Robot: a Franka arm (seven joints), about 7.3 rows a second.
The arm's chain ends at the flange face. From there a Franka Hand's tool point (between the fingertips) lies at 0.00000 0.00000 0.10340 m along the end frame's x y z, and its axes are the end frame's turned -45 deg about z.
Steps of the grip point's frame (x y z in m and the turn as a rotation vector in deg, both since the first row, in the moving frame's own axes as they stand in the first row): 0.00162 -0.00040 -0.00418 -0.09 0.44 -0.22; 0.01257 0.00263 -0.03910 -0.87 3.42 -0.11; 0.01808 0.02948 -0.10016 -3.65 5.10 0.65; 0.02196 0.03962 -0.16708 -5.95 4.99 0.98; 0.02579 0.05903 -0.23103 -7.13 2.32 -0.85
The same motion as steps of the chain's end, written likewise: 0.00019 -0.00098 -0.00418 0.25 0.37 -0.22; 0.00528 -0.00377 -0.03890 1.80 3.03 -0.11; 0.02248 0.00984 -0.09954 1.03 6.19 0.65; 0.02964 0.01115 -0.16613 -0.68 7.74 0.98; 0.04791 0.01747 -0.23015 -3.40 6.68 -0.85
